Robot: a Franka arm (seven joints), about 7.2 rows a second.
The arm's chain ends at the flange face. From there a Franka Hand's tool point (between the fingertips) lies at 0.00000 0.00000 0.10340 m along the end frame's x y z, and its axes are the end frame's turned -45 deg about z.
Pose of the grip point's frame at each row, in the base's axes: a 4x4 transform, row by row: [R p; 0 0 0 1], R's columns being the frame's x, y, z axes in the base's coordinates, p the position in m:
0.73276 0.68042 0.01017 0.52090; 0.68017 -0.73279 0.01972 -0.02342; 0.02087 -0.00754 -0.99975 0.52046; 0 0 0 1
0.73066 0.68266 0.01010 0.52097; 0.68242 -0.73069 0.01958 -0.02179; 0.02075 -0.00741 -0.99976 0.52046; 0 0 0 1
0.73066 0.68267 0.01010 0.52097; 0.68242 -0.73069 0.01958 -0.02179; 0.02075 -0.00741 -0.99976 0.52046; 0 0 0 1
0.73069 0.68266 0.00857 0.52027; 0.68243 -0.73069 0.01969 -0.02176; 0.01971 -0.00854 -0.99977 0.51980; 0 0 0 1
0.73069 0.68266 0.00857 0.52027; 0.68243 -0.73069 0.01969 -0.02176; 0.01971 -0.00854 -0.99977 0.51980; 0 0 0 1
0.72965 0.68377 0.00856 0.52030; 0.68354 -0.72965 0.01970 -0.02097; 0.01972 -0.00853 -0.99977 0.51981; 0 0 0 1
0.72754 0.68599 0.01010 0.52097; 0.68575 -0.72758 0.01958 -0.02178; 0.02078 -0.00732 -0.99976 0.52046; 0 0 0 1
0.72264 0.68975 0.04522 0.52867; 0.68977 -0.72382 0.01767 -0.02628; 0.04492 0.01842 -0.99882 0.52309; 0 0 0 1
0.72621 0.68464 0.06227 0.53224; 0.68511 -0.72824 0.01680 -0.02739; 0.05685 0.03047 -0.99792 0.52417; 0 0 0 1
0.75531 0.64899 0.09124 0.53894; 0.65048 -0.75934 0.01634 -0.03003; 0.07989 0.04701 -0.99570 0.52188; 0 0 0 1
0.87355 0.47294 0.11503 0.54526; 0.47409 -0.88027 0.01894 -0.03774; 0.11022 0.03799 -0.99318 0.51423; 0 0 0 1
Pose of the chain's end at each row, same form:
0.99927 -0.03701 0.01017 0.51985; -0.03721 -0.99911 0.01972 -0.02546; 0.00943 -0.02009 -0.99975 0.62383; 0 0 0 1
0.99937 -0.03394 0.01010 0.51993; -0.03413 -0.99922 0.01958 -0.02381; 0.00943 -0.01991 -0.99976 0.62384; 0 0 0 1
0.99938 -0.03393 0.01010 0.51993; -0.03413 -0.99922 0.01958 -0.02381; 0.00943 -0.01991 -0.99976 0.62384; 0 0 0 1
0.99939 -0.03396 0.00857 0.51938; -0.03412 -0.99923 0.01969 -0.02380; 0.00790 -0.01998 -0.99977 0.62318; 0 0 0 1
0.99939 -0.03396 0.00857 0.51938; -0.03412 -0.99923 0.01969 -0.02380; 0.00790 -0.01998 -0.99977 0.62318; 0 0 0 1
0.99944 -0.03244 0.00856 0.51941; -0.03260 -0.99928 0.01970 -0.02301; 0.00791 -0.01998 -0.99977 0.62319; 0 0 0 1
0.99952 -0.02938 0.01010 0.51993; -0.02958 -0.99938 0.01958 -0.02380; 0.00952 -0.01987 -0.99976 0.62384; 0 0 0 1
0.99871 -0.02326 0.04522 0.52399; -0.02408 -0.99956 0.01767 -0.02811; 0.04479 -0.01874 -0.99882 0.62637; 0 0 0 1
0.99762 -0.02939 0.06227 0.52580; -0.03050 -0.99939 0.01680 -0.02913; 0.06174 -0.01865 -0.99792 0.62735; 0 0 0 1
0.99299 -0.07518 0.09124 0.52951; -0.07698 -0.99689 0.01634 -0.03172; 0.08973 -0.02325 -0.99570 0.62484; 0 0 0 1
0.95211 -0.28327 0.11503 0.53337; -0.28721 -0.95768 0.01894 -0.03970; 0.10480 -0.05107 -0.99318 0.61692; 0 0 0 1

